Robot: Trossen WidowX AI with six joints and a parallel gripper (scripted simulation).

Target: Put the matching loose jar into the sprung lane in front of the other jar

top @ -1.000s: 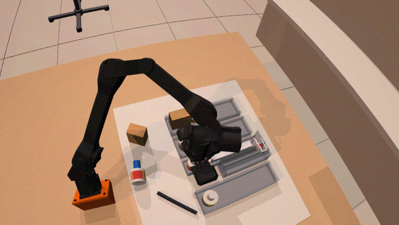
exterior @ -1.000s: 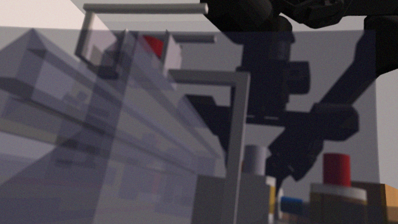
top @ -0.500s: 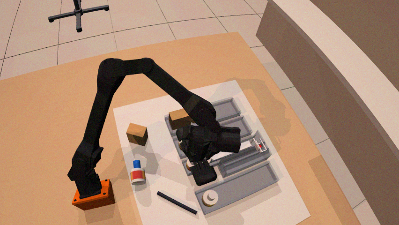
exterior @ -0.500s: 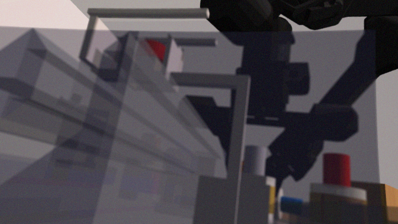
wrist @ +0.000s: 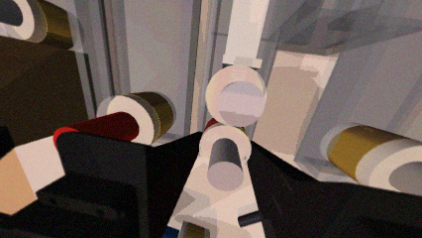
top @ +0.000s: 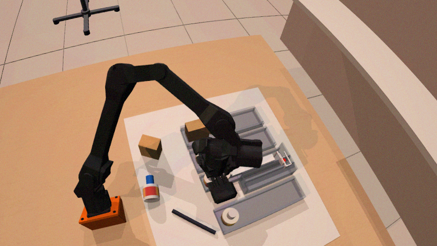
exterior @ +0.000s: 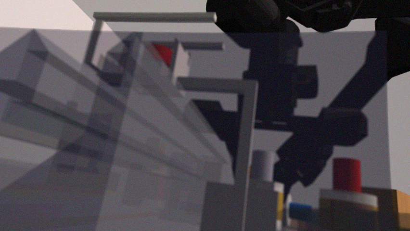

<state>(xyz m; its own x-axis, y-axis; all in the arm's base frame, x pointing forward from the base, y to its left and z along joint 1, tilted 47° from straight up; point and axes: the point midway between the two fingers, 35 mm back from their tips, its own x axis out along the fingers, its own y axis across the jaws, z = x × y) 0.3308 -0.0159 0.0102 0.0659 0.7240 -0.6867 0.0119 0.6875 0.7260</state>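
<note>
My gripper tip is now 90 mm past the black bar, 100 mm to the left of it and 20 mm above it. The rest, counted from my gripper tip: red mark 230 mm ahead, 40 mm to the right, 40 mm above; then sprung lane 150 mm ahead, 20 mm to the right, 10 mm below.
</note>
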